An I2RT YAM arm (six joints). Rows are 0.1 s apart.
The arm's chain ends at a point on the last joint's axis. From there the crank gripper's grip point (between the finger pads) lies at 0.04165 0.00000 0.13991 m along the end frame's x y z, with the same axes.
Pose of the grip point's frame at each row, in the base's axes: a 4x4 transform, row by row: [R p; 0 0 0 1], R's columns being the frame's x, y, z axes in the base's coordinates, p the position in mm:
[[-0.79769 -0.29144 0.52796 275.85], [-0.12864 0.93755 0.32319 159.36], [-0.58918 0.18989 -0.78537 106.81], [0 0 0 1]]
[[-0.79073 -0.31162 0.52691 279.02], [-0.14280 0.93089 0.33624 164.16], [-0.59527 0.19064 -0.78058 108.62], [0 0 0 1]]
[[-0.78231 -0.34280 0.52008 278.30], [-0.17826 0.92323 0.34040 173.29], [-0.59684 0.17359 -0.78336 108.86], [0 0 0 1]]
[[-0.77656 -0.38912 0.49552 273.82], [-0.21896 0.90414 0.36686 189.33], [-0.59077 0.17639 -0.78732 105.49], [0 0 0 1]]
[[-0.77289 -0.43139 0.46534 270.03], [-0.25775 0.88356 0.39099 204.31], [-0.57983 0.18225 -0.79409 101.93], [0 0 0 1]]
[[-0.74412 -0.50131 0.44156 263.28], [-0.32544 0.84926 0.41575 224.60], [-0.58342 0.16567 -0.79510 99.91], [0 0 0 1]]
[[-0.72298 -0.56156 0.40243 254.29], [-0.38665 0.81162 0.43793 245.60], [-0.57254 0.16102 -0.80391 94.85], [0 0 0 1]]
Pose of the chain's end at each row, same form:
[[-0.79769 -0.29144 0.52796 235.21], [-0.12864 0.93755 0.32319 119.50], [-0.58918 0.18989 -0.78537 241.23], [0 0 0 1]]
[[-0.79073 -0.31162 0.52691 238.23], [-0.14280 0.93089 0.33624 123.06], [-0.59527 0.19064 -0.78058 242.62], [0 0 0 1]]
[[-0.78231 -0.34280 0.52008 238.12], [-0.17826 0.92323 0.34040 133.09], [-0.59684 0.17359 -0.78336 243.32], [0 0 0 1]]
[[-0.77656 -0.38912 0.49552 236.84], [-0.21896 0.90414 0.36686 147.12], [-0.59077 0.17639 -0.78732 240.25], [0 0 0 1]]
[[-0.77289 -0.43139 0.46534 237.12], [-0.25775 0.88356 0.39099 160.34], [-0.57983 0.18225 -0.79409 237.18], [0 0 0 1]]
[[-0.74412 -0.50131 0.44156 232.49], [-0.32544 0.84926 0.41575 179.99], [-0.58342 0.16567 -0.79510 235.45], [0 0 0 1]]
[[-0.72298 -0.56156 0.40243 228.10], [-0.38665 0.81162 0.43793 200.43], [-0.57254 0.16102 -0.80391 231.17], [0 0 0 1]]

